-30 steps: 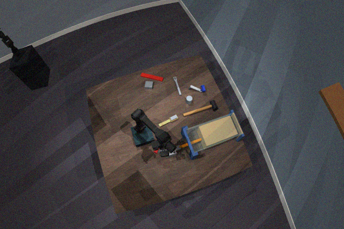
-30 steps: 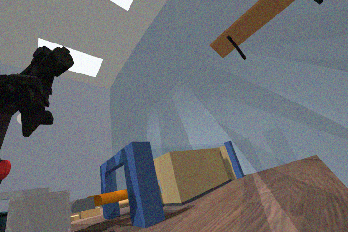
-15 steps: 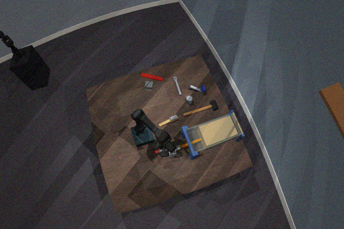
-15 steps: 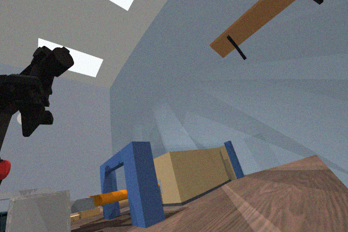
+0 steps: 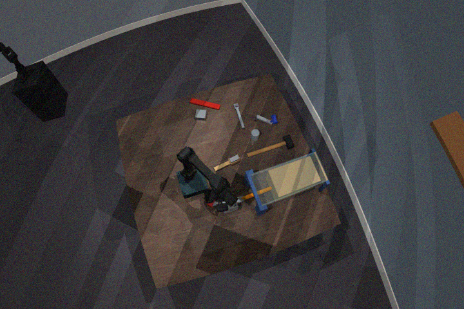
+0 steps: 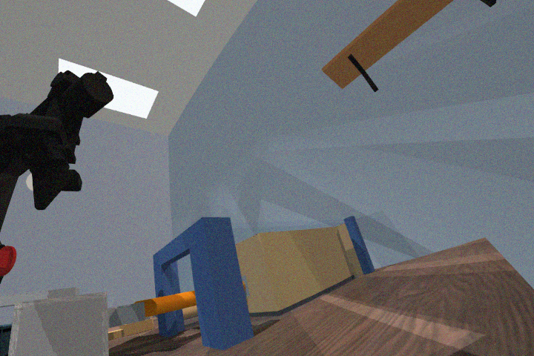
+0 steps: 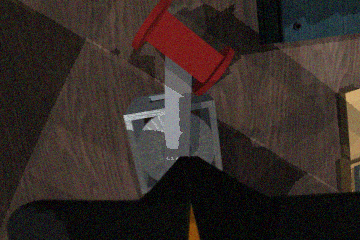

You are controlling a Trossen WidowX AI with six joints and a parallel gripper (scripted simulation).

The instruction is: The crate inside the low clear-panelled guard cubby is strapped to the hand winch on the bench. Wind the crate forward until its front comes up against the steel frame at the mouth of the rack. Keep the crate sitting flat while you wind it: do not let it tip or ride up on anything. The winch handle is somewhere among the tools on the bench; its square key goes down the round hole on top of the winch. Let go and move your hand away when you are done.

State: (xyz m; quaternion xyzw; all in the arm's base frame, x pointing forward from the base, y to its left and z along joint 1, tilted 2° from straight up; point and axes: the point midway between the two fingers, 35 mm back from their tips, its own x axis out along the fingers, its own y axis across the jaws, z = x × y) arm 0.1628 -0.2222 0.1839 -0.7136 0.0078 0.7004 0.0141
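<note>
The red knob is 8 cm below my gripper tip and 5 cm behind it. The rest, counted from my gripper tip: red-knobbed winch handle: 11 cm below, 2 cm behind; then blue steel frame: 21 cm ahead, 11 cm below, 2 cm to the left; then grey winch: 18 cm below, 3 cm ahead, 1 cm to the right.
</note>
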